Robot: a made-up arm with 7 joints. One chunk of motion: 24 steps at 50 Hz.
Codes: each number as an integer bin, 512 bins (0 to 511) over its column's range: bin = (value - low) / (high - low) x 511, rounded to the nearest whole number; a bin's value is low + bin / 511 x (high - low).
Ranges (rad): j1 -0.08..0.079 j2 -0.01..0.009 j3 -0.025..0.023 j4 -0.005..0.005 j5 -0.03..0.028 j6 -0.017..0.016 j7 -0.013..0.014
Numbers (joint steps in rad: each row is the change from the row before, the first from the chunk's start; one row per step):
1: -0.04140 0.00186 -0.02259 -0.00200 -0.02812 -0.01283 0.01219
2: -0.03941 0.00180 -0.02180 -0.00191 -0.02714 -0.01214 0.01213
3: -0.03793 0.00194 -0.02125 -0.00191 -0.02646 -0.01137 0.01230
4: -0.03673 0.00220 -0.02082 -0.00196 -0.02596 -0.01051 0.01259
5: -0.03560 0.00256 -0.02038 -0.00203 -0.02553 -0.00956 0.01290
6: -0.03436 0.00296 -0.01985 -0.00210 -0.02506 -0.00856 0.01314
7: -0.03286 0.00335 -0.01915 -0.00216 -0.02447 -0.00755 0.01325
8: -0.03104 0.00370 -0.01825 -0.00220 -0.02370 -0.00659 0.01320
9: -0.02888 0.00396 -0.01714 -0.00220 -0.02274 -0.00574 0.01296
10: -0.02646 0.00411 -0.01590 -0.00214 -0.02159 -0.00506 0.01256
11: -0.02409 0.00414 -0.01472 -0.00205 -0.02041 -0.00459 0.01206
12: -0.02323 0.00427 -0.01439 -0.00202 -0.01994 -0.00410 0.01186
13: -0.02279 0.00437 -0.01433 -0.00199 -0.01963 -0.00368 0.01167
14: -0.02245 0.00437 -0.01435 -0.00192 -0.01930 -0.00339 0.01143
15: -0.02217 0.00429 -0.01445 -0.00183 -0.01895 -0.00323 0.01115
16: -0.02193 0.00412 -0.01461 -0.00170 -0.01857 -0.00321 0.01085
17: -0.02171 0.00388 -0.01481 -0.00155 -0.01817 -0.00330 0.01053
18: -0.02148 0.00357 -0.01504 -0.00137 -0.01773 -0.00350 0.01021
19: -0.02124 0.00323 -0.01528 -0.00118 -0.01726 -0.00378 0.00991
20: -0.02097 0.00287 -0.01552 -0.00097 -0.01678 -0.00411 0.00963
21: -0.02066 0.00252 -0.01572 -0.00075 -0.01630 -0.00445 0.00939
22: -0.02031 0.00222 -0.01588 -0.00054 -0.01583 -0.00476 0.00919
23: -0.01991 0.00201 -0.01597 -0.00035 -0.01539 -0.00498 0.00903
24: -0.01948 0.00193 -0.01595 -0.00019 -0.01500 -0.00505 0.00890
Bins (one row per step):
1: 124 319 26 153 17 65 477
2: 130 317 34 158 25 75 476
3: 135 321 40 158 31 87 479
4: 139 328 44 155 36 100 484
5: 143 338 49 152 39 115 490
6: 147 349 55 148 44 131 495
7: 152 359 62 145 49 146 497
8: 157 368 72 143 56 161 496
9: 164 375 84 143 64 174 491
10: 172 379 97 146 74 185 484
11: 180 380 109 151 84 192 474
12: 182 384 113 152 89 200 470
13: 184 386 114 154 91 206 467
14: 185 386 113 157 94 211 462
15: 186 384 112 162 97 213 457
16: 187 380 111 169 101 214 451
17: 187 373 108 176 104 212 445
18: 188 365 106 185 108 209 439
19: 189 356 103 195 112 205 434
20: 190 346 101 206 116 200 428
21: 191 337 99 217 121 194 424
22: 192 329 97 228 125 190 420
23: 193 323 96 238 129 186 417
24: 195 321 96 246 132 185 414

